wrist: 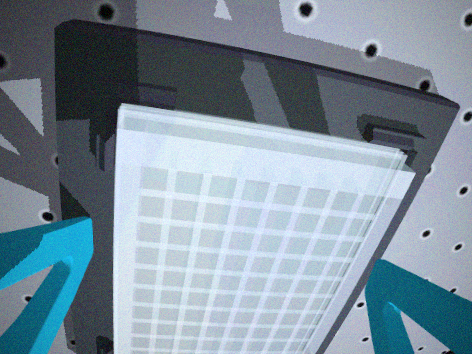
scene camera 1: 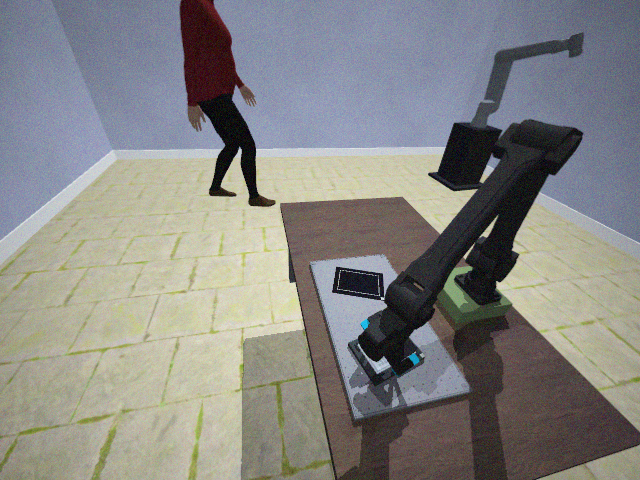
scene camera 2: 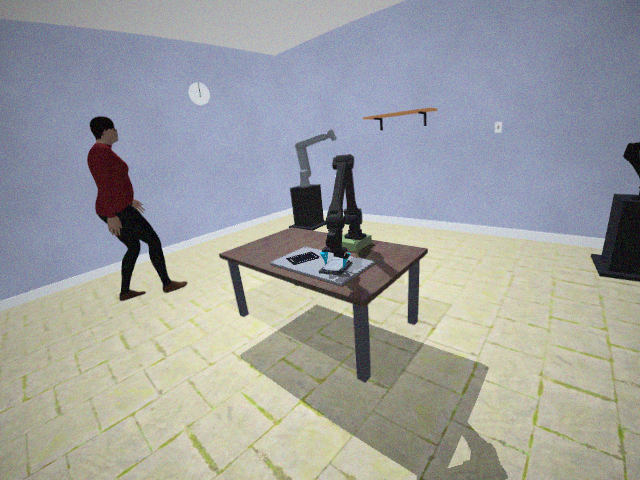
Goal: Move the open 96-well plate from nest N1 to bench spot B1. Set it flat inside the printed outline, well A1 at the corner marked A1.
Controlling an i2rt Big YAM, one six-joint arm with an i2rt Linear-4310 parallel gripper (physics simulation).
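Where they show: gripper, fingertip midpoint: (wrist: 232, 256) (scene camera 2: 334, 265); arm's base, link origin: (scene camera 1: 476, 289) (scene camera 2: 355, 237).
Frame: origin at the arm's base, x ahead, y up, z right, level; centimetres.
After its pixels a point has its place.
The open 96-well plate (scene camera 1: 379, 365) @(y -2.1, x 42.0, z -13.7 cm) (scene camera 2: 336, 265) @(y -1.4, x 40.2, z -12.1 cm) (wrist: 225, 225) @(y -1.5, x 41.2, z -11.6 cm) is pale and clear, with a grid of square wells. It sits in the dark nest (scene camera 1: 379, 378) @(y -2.8, x 43.2, z -16.3 cm) (wrist: 200, 75) @(y -2.8, x 44.7, z -13.5 cm), and its near end runs out of the wrist view. My gripper (scene camera 1: 389, 343) @(y -2.0, x 39.7, z -10.7 cm) (scene camera 2: 334, 261) @(y -2.0, x 39.7, z -10.7 cm) (wrist: 232, 256) @(y -2.0, x 39.7, z -10.7 cm) is open and points down over the plate, one cyan finger beyond each long side, with gaps to the plate in the wrist view. The bench spot, a black card (scene camera 1: 359, 283) @(y -3.8, x 34.3, z 15.0 cm) (scene camera 2: 302, 257) @(y -3.9, x 34.0, z 16.3 cm) with a thin white outline, lies farther along the board. Its corner mark is too small to read.
The grey perforated board (scene camera 1: 341, 320) @(y -4.0, x 45.6, z 2.5 cm) (scene camera 2: 284, 263) @(y -4.4, x 44.4, z 21.2 cm) carries the nest and card on the brown table (scene camera 1: 341, 222) @(y -5.3, x 25.3, z 55.1 cm) (scene camera 2: 258, 248) @(y -5.3, x 30.8, z 59.4 cm). My arm stands on a green block (scene camera 1: 470, 312) @(y -0.8, x 8.1, z -6.8 cm) (scene camera 2: 361, 243) @(y -1.8, x 5.1, z -7.2 cm). A person (scene camera 1: 206, 56) (scene camera 2: 111, 175) stands beyond the table; another arm on a black pedestal (scene camera 1: 465, 152) (scene camera 2: 307, 205) stands behind.
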